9 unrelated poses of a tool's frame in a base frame.
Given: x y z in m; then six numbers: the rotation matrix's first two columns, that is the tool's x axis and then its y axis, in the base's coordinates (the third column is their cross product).
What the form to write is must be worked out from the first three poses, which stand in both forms.
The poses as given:
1: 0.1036, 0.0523, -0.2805, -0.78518, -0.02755, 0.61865, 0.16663, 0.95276, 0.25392
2: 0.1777, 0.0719, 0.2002, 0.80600, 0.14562, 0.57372, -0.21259, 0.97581, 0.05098
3: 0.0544, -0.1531, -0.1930, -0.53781, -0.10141, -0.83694, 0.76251, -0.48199, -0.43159
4: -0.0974, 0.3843, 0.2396, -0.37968, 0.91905, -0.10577, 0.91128, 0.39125, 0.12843
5: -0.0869, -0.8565, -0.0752, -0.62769, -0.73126, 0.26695, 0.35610, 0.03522, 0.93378
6: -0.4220, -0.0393, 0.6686, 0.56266, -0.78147, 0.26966, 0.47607, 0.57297, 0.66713
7: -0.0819, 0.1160, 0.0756, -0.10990, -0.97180, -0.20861, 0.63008, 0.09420, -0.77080
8: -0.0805, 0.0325, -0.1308, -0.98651, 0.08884, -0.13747, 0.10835, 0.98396, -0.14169
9: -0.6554, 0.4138, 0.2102, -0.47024, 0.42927, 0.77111, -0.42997, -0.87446, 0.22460
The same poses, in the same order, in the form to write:
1: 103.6, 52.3, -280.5, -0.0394, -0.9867, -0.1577, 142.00
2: 177.7, 71.9, 200.2, 0.1782, -0.9377, 0.2983, 36.90
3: 54.4, -153.1, -193.0, 0.4062, 0.4419, -0.7998, 147.31
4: -97.4, 384.3, 239.6, 0.5529, 0.8329, 0.0244, 170.84
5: -86.9, -856.5, -75.2, 0.1716, -0.6517, -0.7388, 132.62
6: -422.0, -39.3, 668.6, 0.5024, -0.5196, -0.6911, 65.48
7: -81.9, 116.0, 75.6, -0.2835, 0.4995, -0.8186, 101.94
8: -80.5, 32.5, -130.8, 0.0497, 0.9960, -0.0747, 172.50
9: -655.4, 413.8, 210.2, 0.4644, -0.0004, 0.8856, 150.98
